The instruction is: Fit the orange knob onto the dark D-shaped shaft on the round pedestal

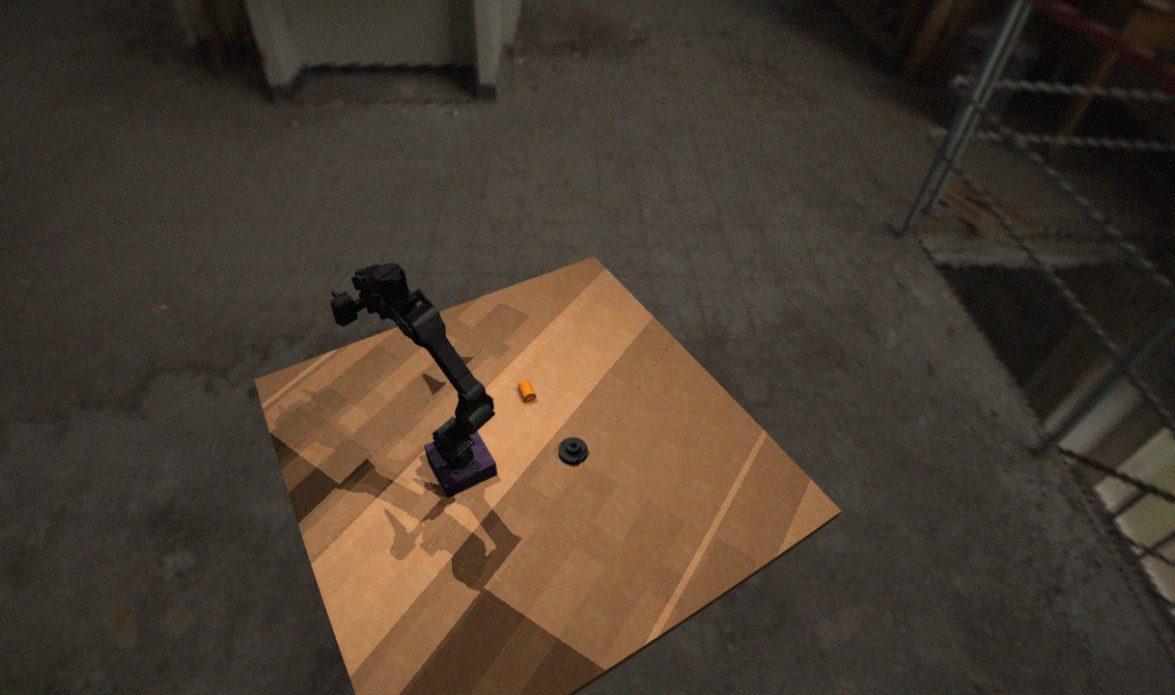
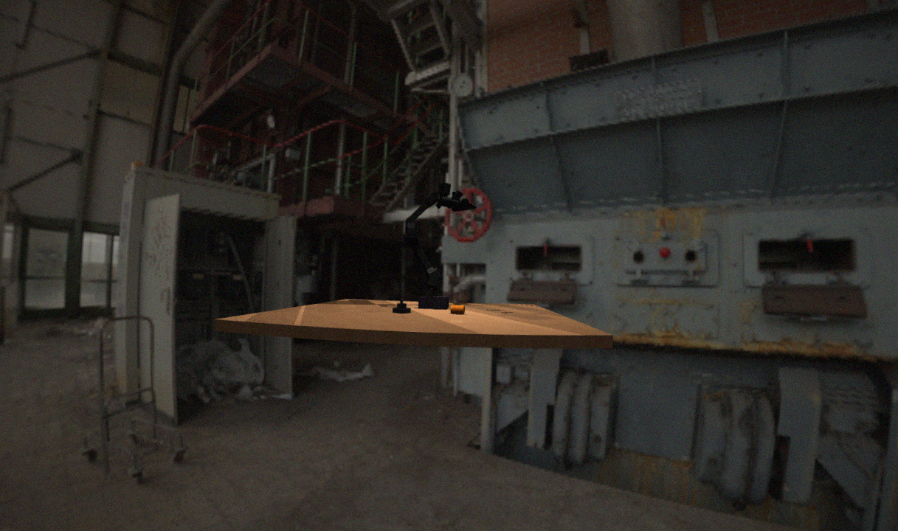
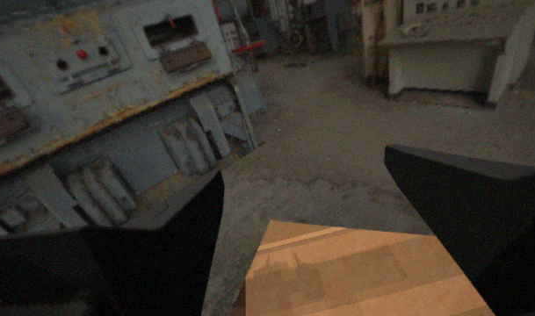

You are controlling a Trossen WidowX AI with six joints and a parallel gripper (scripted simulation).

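The orange knob is 41 cm ahead of my gripper tip, 7 cm to the right of it and 56 cm below it. From my gripper tip the other things lie so: dark pedestal: 42 cm ahead, 33 cm to the right, 55 cm below.
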